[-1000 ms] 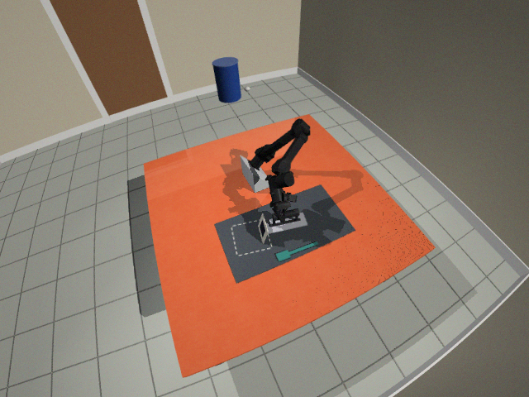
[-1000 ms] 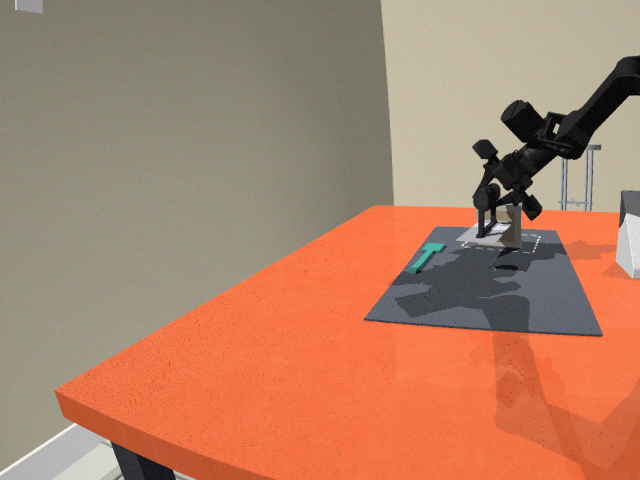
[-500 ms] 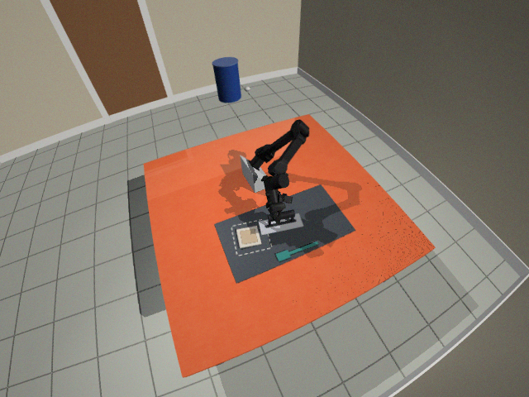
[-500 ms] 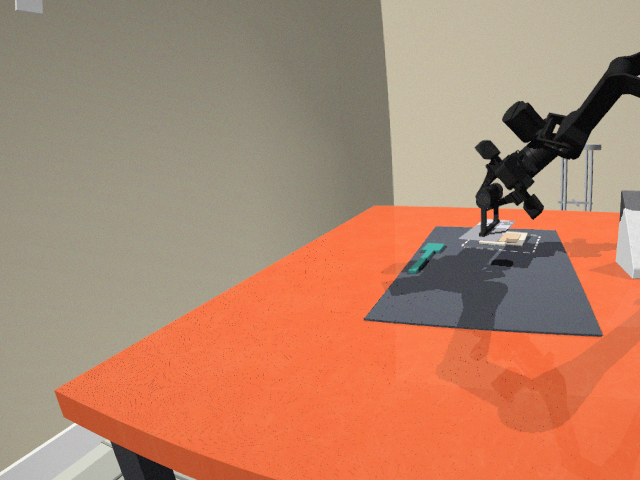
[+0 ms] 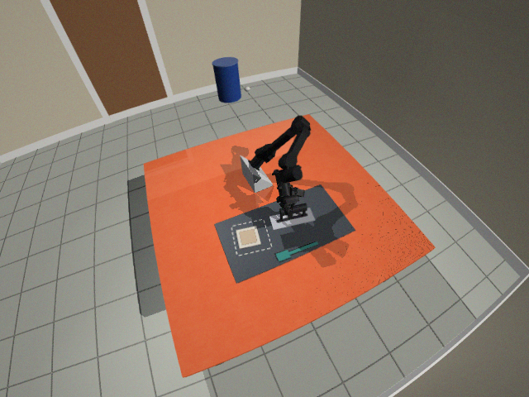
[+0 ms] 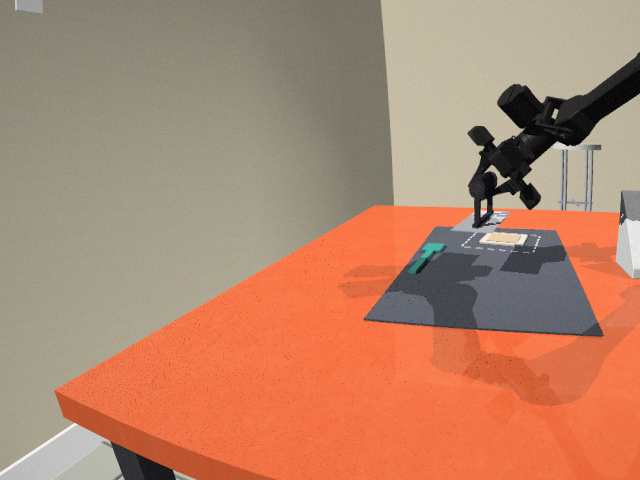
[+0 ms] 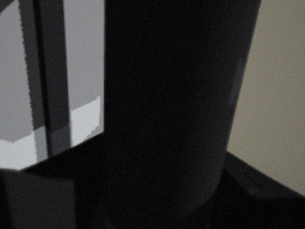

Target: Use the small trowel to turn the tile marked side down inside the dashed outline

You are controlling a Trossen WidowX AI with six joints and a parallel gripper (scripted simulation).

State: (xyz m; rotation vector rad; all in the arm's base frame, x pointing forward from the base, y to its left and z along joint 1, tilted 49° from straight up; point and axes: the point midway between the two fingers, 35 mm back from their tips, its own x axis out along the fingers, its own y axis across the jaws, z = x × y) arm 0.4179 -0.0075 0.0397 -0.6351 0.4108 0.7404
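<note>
Now: the trowel 3 cm behind my gripper tip and 1 cm below it. From my gripper tip the other things lie so: dark grey mat (4 cm behind, 1 cm to the right, 16 cm below); tile (6 cm behind, 19 cm to the right, 14 cm below); teal flat tool (10 cm ahead, 2 cm to the right, 13 cm below).
</note>
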